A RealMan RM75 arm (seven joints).
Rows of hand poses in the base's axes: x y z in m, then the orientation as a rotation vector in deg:
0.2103, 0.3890, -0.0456, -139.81, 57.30, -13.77
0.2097, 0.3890, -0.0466, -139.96, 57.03, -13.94
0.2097, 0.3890, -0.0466, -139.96, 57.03, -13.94
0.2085, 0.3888, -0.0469, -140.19, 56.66, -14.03
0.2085, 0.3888, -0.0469, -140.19, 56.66, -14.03
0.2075, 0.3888, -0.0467, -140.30, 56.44, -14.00
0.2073, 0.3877, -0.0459, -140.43, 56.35, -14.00
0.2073, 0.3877, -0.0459, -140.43, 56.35, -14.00
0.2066, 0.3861, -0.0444, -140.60, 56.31, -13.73
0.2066, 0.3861, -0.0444, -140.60, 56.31, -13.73
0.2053, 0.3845, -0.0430, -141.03, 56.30, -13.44
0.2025, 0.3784, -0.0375, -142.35, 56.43, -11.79
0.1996, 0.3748, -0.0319, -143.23, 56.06, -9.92
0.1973, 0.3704, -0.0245, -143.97, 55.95, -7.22
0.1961, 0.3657, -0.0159, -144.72, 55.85, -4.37
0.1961, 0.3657, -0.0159, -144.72, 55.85, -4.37
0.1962, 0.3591, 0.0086, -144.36, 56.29, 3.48
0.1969, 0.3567, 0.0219, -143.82, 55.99, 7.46
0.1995, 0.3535, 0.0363, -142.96, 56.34, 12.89
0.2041, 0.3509, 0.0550, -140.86, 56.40, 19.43
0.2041, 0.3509, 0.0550, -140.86, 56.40, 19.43
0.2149, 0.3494, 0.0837, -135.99, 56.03, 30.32
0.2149, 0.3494, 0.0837, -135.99, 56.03, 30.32
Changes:
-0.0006, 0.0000, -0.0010, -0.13, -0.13, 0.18
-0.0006, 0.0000, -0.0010, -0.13, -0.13, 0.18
-0.0018, -0.0002, -0.0013, -0.28, -0.22, 0.46
-0.0018, -0.0002, -0.0013, -0.28, -0.22, 0.46
-0.0028, -0.0002, -0.0011, -0.32, -0.23, 0.64
-0.0030, -0.0013, -0.0003, -0.41, -0.21, 0.73
-0.0030, -0.0013, -0.0003, -0.41, -0.21, 0.73
-0.0037, -0.0029, 0.0012, -0.46, 0.01, 0.84
-0.0037, -0.0029, 0.0012, -0.46, 0.01, 0.84
-0.0050, -0.0045, 0.0026, -0.74, 0.34, 0.98
-0.0078, -0.0106, 0.0081, -1.39, 1.87, 1.45
-0.0107, -0.0142, 0.0137, -1.49, 3.24, 2.21
-0.0130, -0.0186, 0.0211, -1.29, 5.16, 2.91
-0.0142, -0.0233, 0.0297, -1.10, 7.20, 3.63
-0.0142, -0.0233, 0.0297, -1.10, 7.20, 3.63
-0.0141, -0.0299, 0.0542, 1.22, 12.28, 4.66
-0.0134, -0.0323, 0.0675, 2.72, 14.66, 5.47
-0.0108, -0.0355, 0.0819, 4.60, 18.15, 6.02
-0.0062, -0.0381, 0.1006, 7.72, 22.07, 6.73
-0.0062, -0.0381, 0.1006, 7.72, 22.07, 6.73
0.0046, -0.0396, 0.1293, 13.87, 28.48, 7.97
0.0046, -0.0396, 0.1293, 13.87, 28.48, 7.97

